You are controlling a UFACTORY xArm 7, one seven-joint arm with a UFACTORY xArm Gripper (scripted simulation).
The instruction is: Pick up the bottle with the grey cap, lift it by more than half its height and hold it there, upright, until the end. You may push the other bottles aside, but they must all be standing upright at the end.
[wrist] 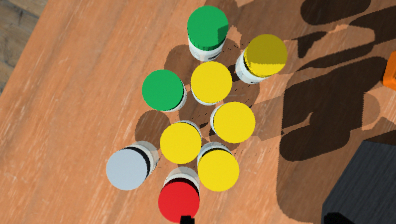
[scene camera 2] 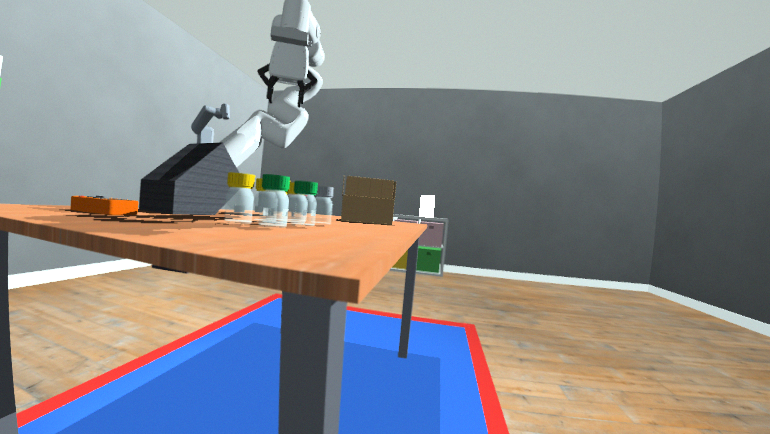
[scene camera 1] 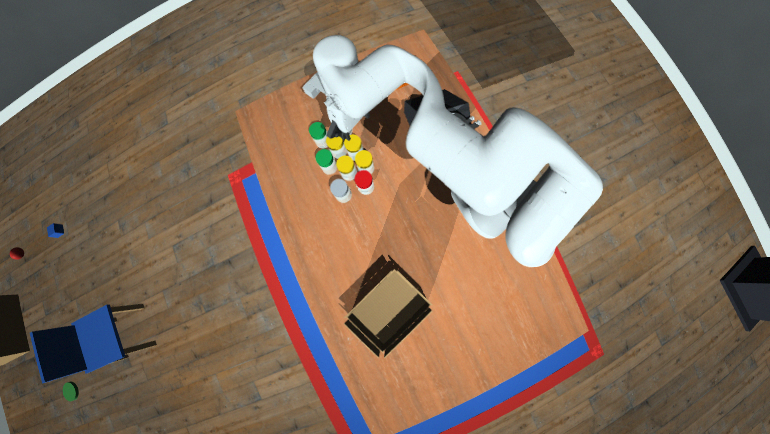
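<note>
Scene camera 1 is a view that shows the gripper, and what you'd see in the pictures is that gripper, a cardboard box and a red-capped bottle.
</note>
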